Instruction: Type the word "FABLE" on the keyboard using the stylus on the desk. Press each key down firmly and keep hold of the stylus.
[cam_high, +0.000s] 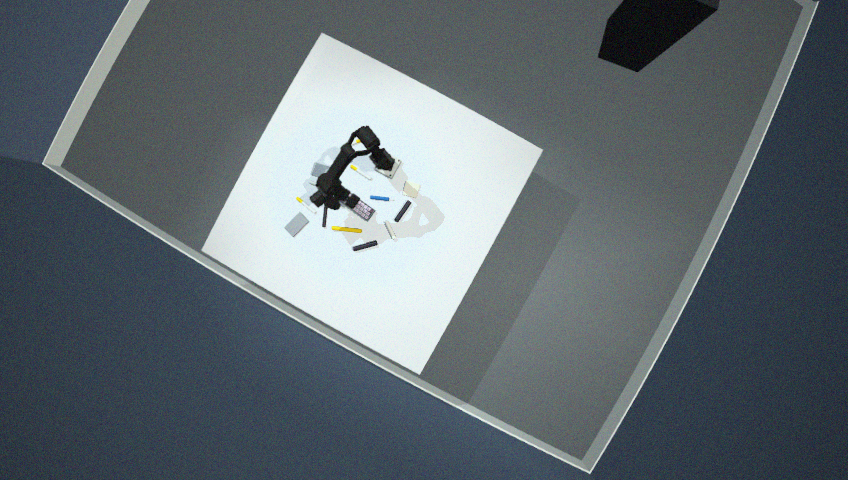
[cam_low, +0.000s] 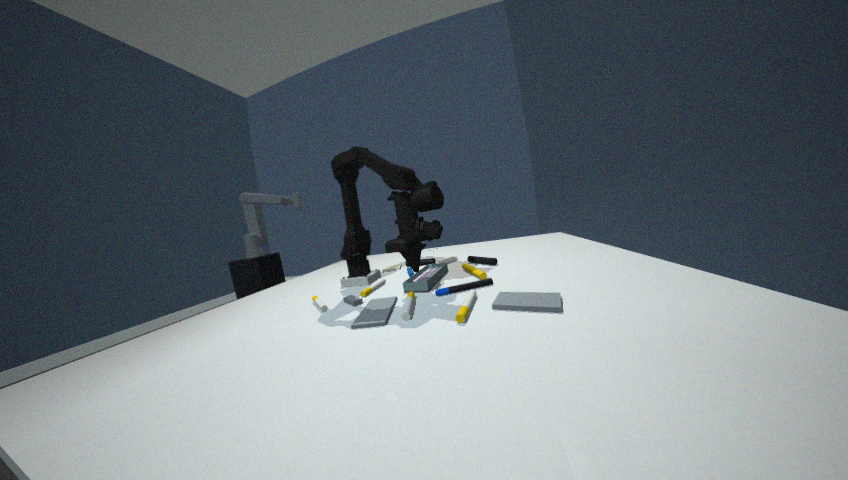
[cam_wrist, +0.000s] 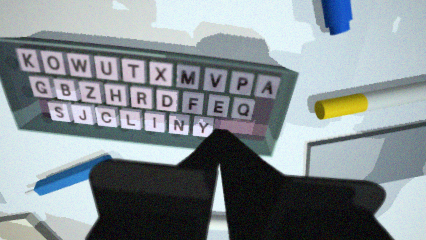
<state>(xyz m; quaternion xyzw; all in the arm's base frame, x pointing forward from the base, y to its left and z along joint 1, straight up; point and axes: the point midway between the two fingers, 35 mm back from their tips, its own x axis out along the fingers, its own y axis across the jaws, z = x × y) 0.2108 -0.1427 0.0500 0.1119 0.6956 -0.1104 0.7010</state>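
Right now my gripper tip is 19 cm to the right of the stylus, 4 cm past it and 3 cm above it. Also, from my gripper tip: cream block 29 cm to the left, 13 cm behind, 4 cm below; then white cylinder 26 cm to the left, 10 cm ahead, 3 cm below.
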